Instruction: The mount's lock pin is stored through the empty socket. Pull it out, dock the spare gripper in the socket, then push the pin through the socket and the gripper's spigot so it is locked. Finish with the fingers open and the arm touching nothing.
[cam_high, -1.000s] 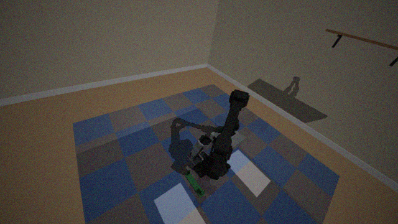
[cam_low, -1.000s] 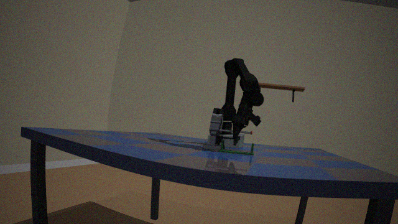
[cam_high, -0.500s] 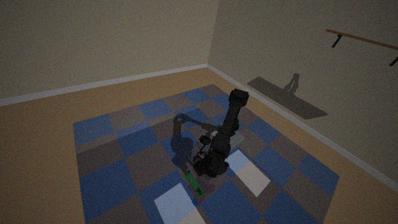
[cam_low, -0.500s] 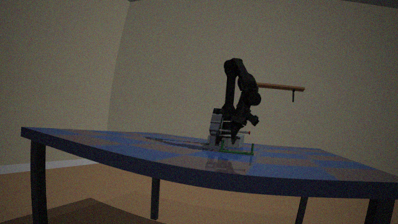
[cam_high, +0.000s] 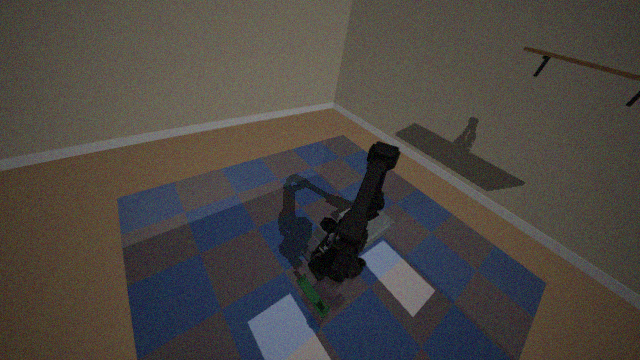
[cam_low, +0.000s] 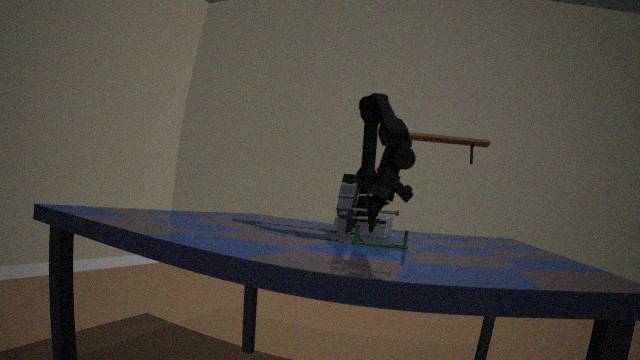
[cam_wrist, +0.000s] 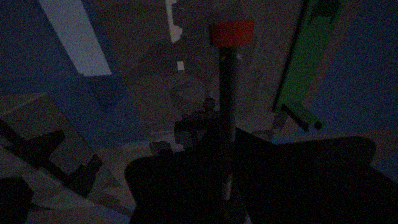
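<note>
The socket lies 7 cm to the right of my gripper tip. Also, from my gripper tip: spare gripper 2 cm behind, 7 cm to the right, 7 cm above; then green rack 9 cm ahead, 5 cm to the left, 3 cm below.
</note>
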